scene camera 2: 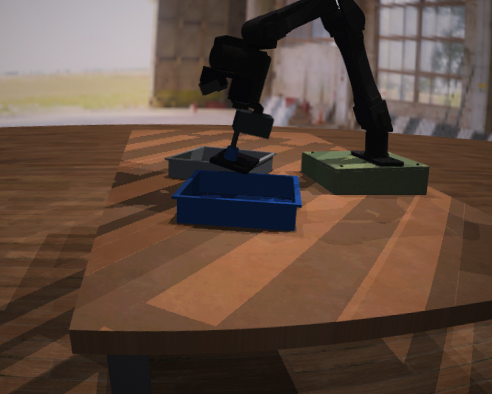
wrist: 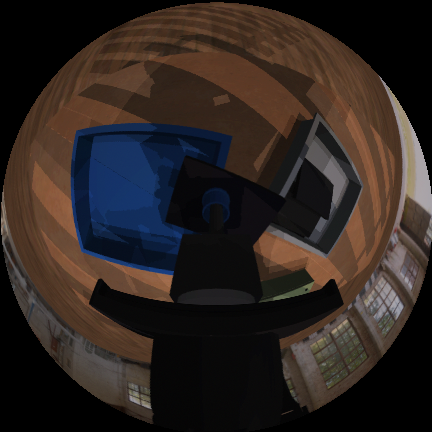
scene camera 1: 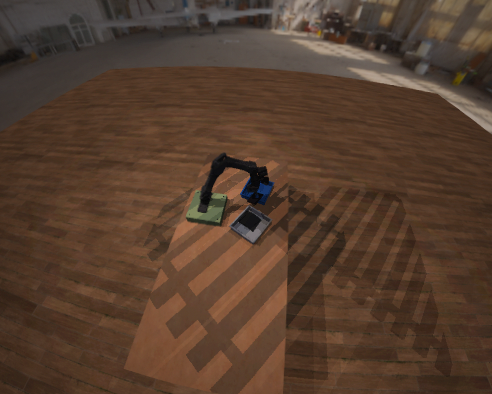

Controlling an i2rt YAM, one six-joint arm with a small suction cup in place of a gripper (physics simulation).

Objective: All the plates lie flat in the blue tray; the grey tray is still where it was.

Labels:
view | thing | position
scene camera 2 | suction cup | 231, 154
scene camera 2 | blue tray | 264, 201
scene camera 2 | grey tray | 182, 165

